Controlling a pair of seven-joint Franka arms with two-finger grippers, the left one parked.
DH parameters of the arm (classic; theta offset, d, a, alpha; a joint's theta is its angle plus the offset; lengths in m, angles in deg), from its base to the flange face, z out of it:
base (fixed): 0 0 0 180
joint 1: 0 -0.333 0 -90
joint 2: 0 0 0 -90
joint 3: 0 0.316 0.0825 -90
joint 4: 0 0 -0.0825 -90
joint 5: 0 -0.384 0 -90
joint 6: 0 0 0.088 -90
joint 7: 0 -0.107 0 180
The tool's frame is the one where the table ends.
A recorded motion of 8 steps. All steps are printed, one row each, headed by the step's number.
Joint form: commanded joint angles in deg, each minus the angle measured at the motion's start. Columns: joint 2, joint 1, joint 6, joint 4, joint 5, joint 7, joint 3.
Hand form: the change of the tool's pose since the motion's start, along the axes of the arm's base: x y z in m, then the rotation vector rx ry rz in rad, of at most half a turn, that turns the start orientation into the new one. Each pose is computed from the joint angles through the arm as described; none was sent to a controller.
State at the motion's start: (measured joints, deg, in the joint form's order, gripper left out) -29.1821 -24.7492 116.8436 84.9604 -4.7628 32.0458 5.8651
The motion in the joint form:
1: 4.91 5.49 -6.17 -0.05 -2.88 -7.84 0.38
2: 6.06 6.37 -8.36 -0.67 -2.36 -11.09 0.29
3: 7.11 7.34 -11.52 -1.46 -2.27 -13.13 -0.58
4: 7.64 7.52 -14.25 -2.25 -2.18 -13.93 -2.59
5: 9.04 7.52 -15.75 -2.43 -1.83 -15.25 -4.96
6: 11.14 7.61 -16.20 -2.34 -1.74 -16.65 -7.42
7: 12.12 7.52 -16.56 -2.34 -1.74 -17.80 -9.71
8: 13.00 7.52 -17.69 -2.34 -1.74 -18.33 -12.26
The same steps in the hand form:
1: 0.0109 -0.0586 0.0506 0.0268 0.0600 -0.2277
2: 0.0115 -0.0708 0.0659 0.0134 0.0688 -0.2923
3: 0.0135 -0.0910 0.0796 -0.0053 0.0894 -0.3507
4: 0.0174 -0.1128 0.0877 -0.0295 0.1055 -0.3942
5: 0.0197 -0.1371 0.1027 -0.0460 0.0972 -0.4521
6: 0.0207 -0.1635 0.1254 -0.0441 0.0695 -0.5182
7: 0.0229 -0.1854 0.1362 -0.0473 0.0571 -0.5746
8: 0.0238 -0.2112 0.1450 -0.0577 0.0567 -0.6250

